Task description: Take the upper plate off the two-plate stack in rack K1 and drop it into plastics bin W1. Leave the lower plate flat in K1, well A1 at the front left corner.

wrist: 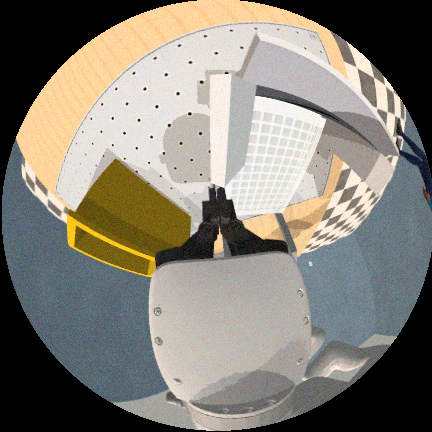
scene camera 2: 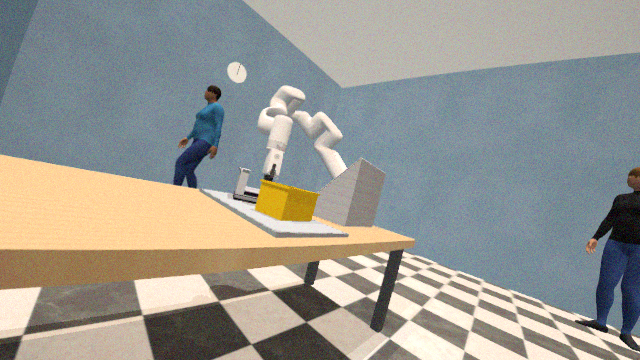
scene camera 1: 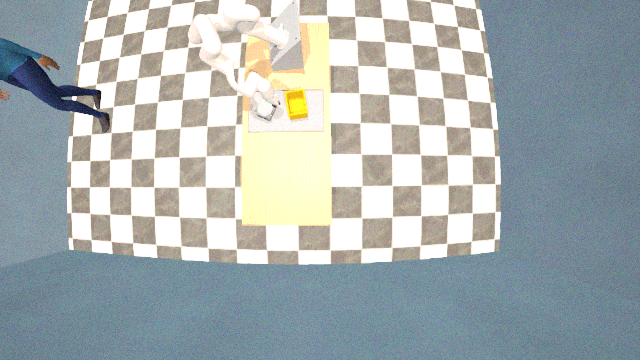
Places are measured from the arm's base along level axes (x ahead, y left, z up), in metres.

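Pixels of known places: gripper, between the fingertips: [wrist: 215,197] [scene camera 1: 275,105]; arm's base, origin of its link: [scene camera 2: 344,182] [scene camera 1: 283,40].
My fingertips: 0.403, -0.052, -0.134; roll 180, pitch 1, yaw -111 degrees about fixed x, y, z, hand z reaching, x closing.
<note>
Ahead of a thing's pixels: the offset from my fingertips to its top centre, as dx, dy, dz. "spot": to the spot under its first point. Level surfaces: height alone.
My gripper [scene camera 1: 278,103] [scene camera 2: 268,178] [wrist: 215,197] is shut and empty. Its fingertips are beside the rack's side wall, between the rack and the bin; I cannot tell whether they touch the wall. Grey rack K1 @(+0.009, -0.055, +0.073) [scene camera 2: 243,181] [wrist: 305,72] holds a white plate with a grid of wells @(spot: +0.024, -0.063, +0.004) [scene camera 1: 265,108] [wrist: 280,155]. The side wall hides part of the plate in the wrist view. I cannot make out a second plate or well A1, or tell whether the plate lies fully flat. Yellow bin W1 @(-0.003, +0.148, +0.053) [scene camera 1: 296,104] [scene camera 2: 286,201] [wrist: 135,197] stands beside the rack; its floor is hidden in the wrist view.
Rack and bin stand on a light grey perforated board [scene camera 1: 312,124] [scene camera 2: 310,231] [wrist: 125,105] on a wooden table @(dz -0.060) [scene camera 1: 286,175] [scene camera 2: 125,215]. A grey wedge-shaped block [scene camera 1: 290,57] [scene camera 2: 365,195] stands at the arm's base. People [scene camera 1: 45,82] [scene camera 2: 202,125] stand away from the table.
</note>
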